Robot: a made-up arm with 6 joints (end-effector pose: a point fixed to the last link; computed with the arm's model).
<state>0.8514 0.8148 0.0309 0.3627 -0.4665 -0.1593</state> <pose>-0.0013 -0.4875 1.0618 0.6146 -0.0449 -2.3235</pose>
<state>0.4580 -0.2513 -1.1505 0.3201 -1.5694 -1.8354</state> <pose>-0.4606 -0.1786 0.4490 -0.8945 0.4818 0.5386</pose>
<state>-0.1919 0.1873 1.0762 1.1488 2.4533 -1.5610</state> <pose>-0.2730 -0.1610 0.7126 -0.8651 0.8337 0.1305</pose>
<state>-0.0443 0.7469 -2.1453 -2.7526 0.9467 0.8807</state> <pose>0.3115 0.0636 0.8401 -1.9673 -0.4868 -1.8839</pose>
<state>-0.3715 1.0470 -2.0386 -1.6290 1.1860 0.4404</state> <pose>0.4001 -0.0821 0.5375 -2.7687 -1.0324 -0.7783</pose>
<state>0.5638 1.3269 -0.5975 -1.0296 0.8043 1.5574</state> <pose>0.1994 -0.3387 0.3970 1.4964 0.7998 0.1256</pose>
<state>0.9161 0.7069 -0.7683 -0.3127 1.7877 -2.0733</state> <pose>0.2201 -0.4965 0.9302 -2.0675 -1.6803 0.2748</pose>
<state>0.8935 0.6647 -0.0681 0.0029 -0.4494 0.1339</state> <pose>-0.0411 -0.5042 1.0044 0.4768 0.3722 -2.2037</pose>
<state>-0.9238 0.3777 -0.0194 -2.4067 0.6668 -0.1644</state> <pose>0.2264 -0.2209 0.4663 -1.3246 2.4681 -0.5514</pose>
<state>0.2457 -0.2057 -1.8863 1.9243 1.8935 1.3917</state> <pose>-0.2006 -0.0962 0.8386 -0.6965 -1.3982 -1.0753</pose>
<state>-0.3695 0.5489 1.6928 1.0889 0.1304 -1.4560</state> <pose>0.0158 0.0325 1.1349 0.6196 0.5673 0.1645</pose>
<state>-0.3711 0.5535 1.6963 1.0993 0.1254 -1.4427</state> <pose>0.0170 0.0293 1.1366 0.6172 0.5668 0.1821</pose>
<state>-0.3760 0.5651 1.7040 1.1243 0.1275 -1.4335</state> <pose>0.0186 0.0235 1.1387 0.6103 0.5834 0.2125</pose>
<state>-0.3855 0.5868 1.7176 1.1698 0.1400 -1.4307</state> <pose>0.0215 0.0139 1.1414 0.5971 0.6251 0.2603</pose>
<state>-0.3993 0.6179 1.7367 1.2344 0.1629 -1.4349</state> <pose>0.0264 0.0006 1.1445 0.5776 0.6909 0.3238</pose>
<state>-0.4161 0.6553 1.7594 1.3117 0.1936 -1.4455</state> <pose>0.0342 -0.0152 1.1480 0.5533 0.7739 0.3967</pose>
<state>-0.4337 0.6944 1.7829 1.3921 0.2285 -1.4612</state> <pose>0.0444 -0.0316 1.1512 0.5263 0.8636 0.4697</pose>
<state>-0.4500 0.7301 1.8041 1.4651 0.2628 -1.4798</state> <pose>0.0556 -0.0464 1.1536 0.4998 0.9480 0.5335</pose>
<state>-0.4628 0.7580 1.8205 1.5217 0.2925 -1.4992</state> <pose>0.0652 -0.0577 1.1550 0.4767 1.0167 0.5800</pose>
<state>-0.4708 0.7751 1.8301 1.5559 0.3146 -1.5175</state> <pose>0.0709 -0.0643 1.1553 0.4599 1.0626 0.6041</pose>
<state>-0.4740 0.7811 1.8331 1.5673 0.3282 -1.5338</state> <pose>0.0716 -0.0663 1.1547 0.4500 1.0850 0.6062</pose>
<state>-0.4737 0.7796 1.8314 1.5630 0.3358 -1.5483</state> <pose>0.0690 -0.0651 1.1535 0.4456 1.0911 0.5931</pose>
